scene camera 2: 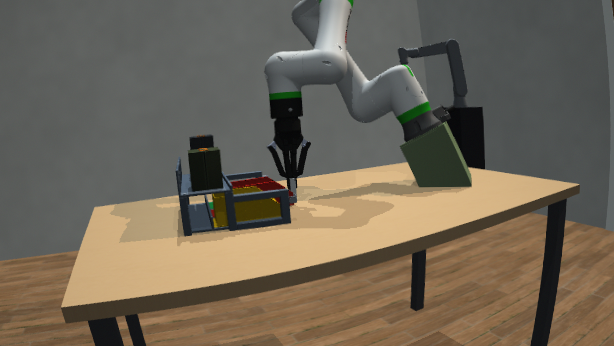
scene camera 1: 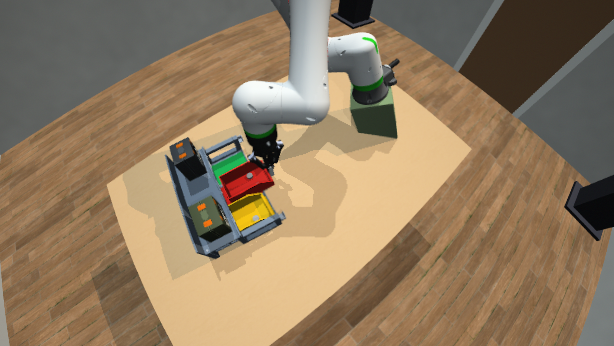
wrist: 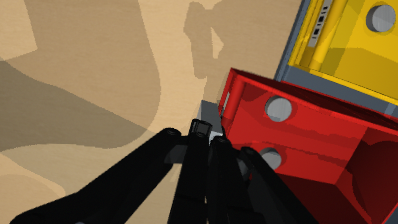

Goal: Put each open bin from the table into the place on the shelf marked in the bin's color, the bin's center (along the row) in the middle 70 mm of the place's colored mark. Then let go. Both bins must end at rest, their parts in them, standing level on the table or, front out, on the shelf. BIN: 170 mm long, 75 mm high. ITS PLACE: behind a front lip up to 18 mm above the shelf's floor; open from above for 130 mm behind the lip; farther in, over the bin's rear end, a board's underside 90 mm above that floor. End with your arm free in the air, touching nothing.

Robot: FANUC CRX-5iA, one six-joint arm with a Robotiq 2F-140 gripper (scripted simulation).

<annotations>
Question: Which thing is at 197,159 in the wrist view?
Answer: My gripper.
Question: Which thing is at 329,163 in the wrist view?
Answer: A red bin.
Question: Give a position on a yellow bin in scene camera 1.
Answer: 243,210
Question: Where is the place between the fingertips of my gripper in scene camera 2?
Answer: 293,200
</annotations>
